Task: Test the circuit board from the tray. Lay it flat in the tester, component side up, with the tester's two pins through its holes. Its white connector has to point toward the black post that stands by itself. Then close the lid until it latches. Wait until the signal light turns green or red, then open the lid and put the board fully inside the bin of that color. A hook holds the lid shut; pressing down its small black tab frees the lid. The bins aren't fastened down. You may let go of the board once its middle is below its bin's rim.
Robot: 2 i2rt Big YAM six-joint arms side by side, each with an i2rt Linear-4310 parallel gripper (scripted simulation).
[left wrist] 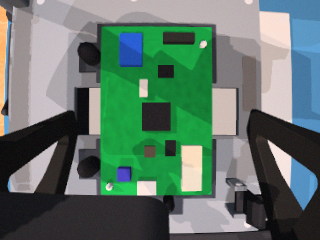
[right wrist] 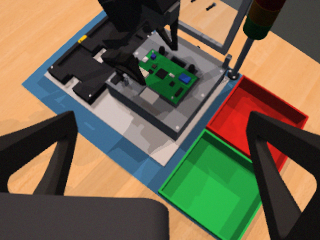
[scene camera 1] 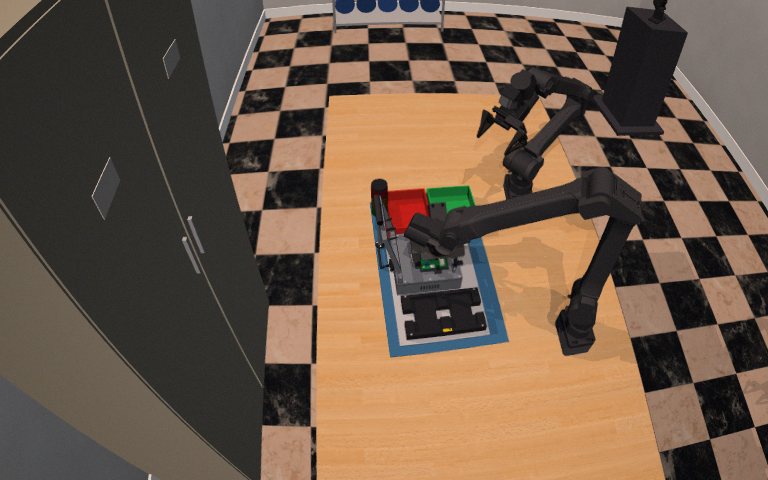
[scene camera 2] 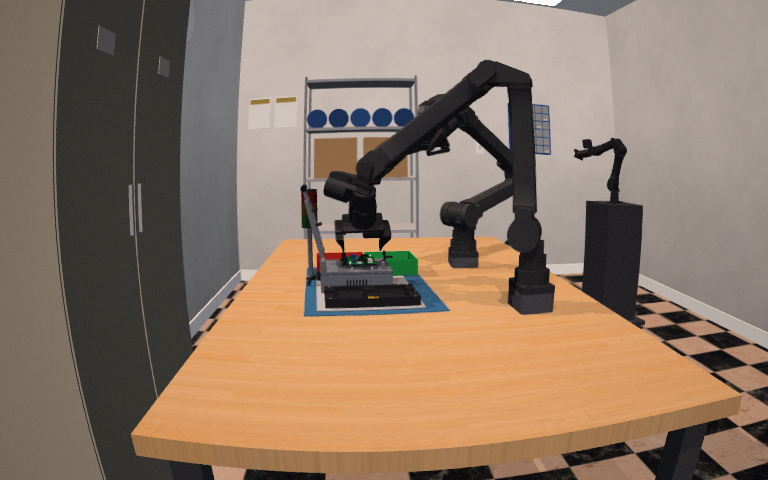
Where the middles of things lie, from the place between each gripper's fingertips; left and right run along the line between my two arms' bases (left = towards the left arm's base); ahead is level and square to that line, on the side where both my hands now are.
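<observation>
The green circuit board point(left wrist: 155, 82) is 3 cm below my left hand point(scene camera 2: 361, 250) and 1 cm to the right of it, and going by their middles, of the things named here the green circuit board is the nearest to my left hand. From that same left hand, the green bin point(scene camera 1: 455, 196) is 9 cm below, 21 cm to the right and 11 cm behind, while the clear lid point(scene camera 1: 383, 220) is 8 cm above, 13 cm ahead and 2 cm to the right. The red bin point(scene camera 1: 402, 204) sits 9 cm below my left hand, 21 cm to the right of it and 4 cm ahead of it.
As for my right hand point(scene camera 1: 490, 145), the green circuit board is 280 mm below it, 180 mm ahead of it and 120 mm to the left of it. Counting from my right hand again, the clear lid is 180 mm below, 300 mm ahead and 110 mm to the left; the green bin is 340 mm below, 70 mm ahead and 80 mm to the right; and the red bin is 340 mm below, 220 mm ahead and 80 mm to the right. By its middle, the green circuit board is nearer to my left hand than to my right hand.
</observation>
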